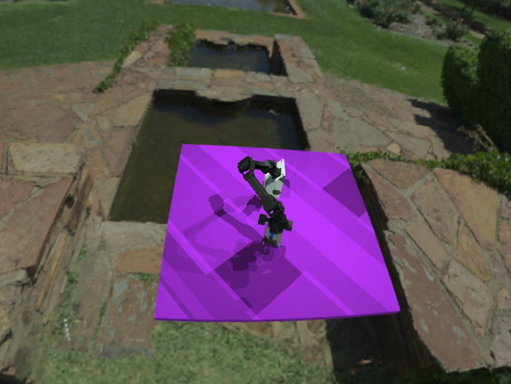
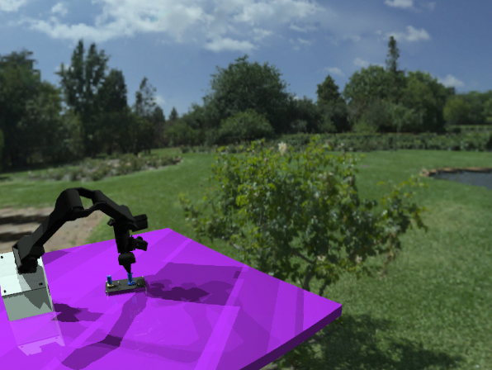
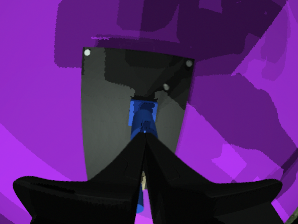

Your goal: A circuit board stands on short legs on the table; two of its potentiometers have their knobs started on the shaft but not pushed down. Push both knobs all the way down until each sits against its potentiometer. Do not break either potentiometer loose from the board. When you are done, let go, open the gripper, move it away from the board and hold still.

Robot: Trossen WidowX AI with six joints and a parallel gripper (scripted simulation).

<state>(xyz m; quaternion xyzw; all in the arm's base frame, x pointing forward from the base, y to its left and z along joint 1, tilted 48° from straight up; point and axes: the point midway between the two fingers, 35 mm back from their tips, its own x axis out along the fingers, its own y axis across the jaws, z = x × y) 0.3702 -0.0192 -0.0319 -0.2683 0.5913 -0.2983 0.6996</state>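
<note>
The blue knob is 80 mm behind my gripper tip, 10 mm to the left of it and 10 mm below it.
</note>
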